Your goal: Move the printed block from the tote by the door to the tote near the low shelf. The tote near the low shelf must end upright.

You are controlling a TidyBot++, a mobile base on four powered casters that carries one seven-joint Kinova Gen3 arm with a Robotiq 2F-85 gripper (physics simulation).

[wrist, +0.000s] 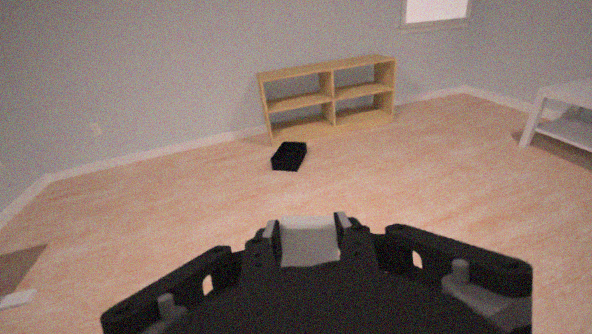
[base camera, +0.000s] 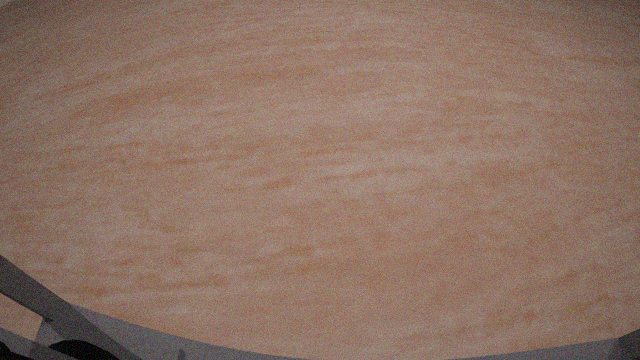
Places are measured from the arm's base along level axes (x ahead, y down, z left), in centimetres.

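Where they show: gripper, fingertip midpoint: (wrist: 307, 229).
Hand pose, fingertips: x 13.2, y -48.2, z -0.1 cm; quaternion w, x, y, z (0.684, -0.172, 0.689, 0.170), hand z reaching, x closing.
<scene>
After its pixels a point has its place.
In the wrist view my gripper (wrist: 307, 229) {x 13.2, y -48.2, z -0.1 cm} is shut on a pale grey-white block (wrist: 309, 245) {x 12.2, y -47.8, z -0.1 cm}, held between the two fingertips. Its printed face cannot be made out. A black tote (wrist: 289, 156) {x 181.3, y 39.3, z 8.4 cm} sits on the floor in front of the left end of the low wooden shelf (wrist: 327, 66) {x 222.9, y -21.4, z -34.2 cm}, well beyond the gripper. It looks upright, but its inside is too dark to see. The tote by the door does not show in either view.
A white table (wrist: 531, 120) {x 150.3, y 17.8, z -171.8 cm} with a lower board stands at the right in the wrist view. A wall with a white baseboard runs behind the shelf. A white edge (wrist: 19, 299) {x 66.3, y 37.1, z 151.5 cm} shows at the lower left. Wood floor (base camera: 320, 175) {x 40.0, y 39.6, z 4.0 cm} fills most of the base view.
</scene>
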